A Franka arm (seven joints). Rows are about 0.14 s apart.
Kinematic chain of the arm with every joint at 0, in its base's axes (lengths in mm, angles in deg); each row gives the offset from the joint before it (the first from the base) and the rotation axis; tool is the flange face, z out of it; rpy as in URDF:
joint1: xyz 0 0 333 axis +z
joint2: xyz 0 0 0 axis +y
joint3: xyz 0 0 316 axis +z
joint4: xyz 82.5 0 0 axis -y
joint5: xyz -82.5 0 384 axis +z
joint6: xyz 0 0 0 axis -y
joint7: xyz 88 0 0 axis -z
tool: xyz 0 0 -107 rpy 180 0 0
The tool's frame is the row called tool.
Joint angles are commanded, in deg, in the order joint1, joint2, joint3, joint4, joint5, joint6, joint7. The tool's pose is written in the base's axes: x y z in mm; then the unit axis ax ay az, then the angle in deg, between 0 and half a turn. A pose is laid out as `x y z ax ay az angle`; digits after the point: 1 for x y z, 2 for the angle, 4 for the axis.
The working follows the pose.
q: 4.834 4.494 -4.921 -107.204 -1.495 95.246 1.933
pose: 548.4 -2.5 448.9 0.9897 -0.0148 -0.1427 177.90
Where each joint sits with the arm in this pose, in the base's axes (m; each line is computed from the numbers above, not from the rounded line before):
joint1: 0.0000 0.0000 0.3330
joint2: 0.0000 0.0000 0.3330
joint3: 0.0247 0.0021 0.6480
joint4: 0.1069 0.0019 0.6416
joint5: 0.4942 0.0010 0.5764
joint6: 0.4942 0.0010 0.5764
joint7: 0.5786 0.0010 0.5515
the tool: 0.5484 -0.0025 0.4489

